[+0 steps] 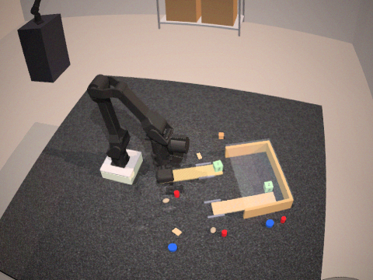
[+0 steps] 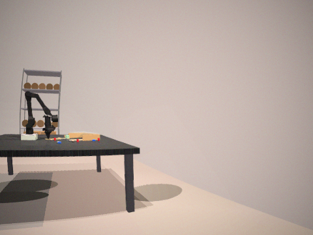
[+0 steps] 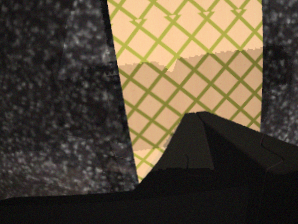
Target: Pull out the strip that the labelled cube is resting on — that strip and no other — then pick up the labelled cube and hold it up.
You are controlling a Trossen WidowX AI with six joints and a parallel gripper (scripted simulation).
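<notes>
My gripper tip is 9 cm short of the cross-hatched strip and 4 cm to the right of it.
</notes>
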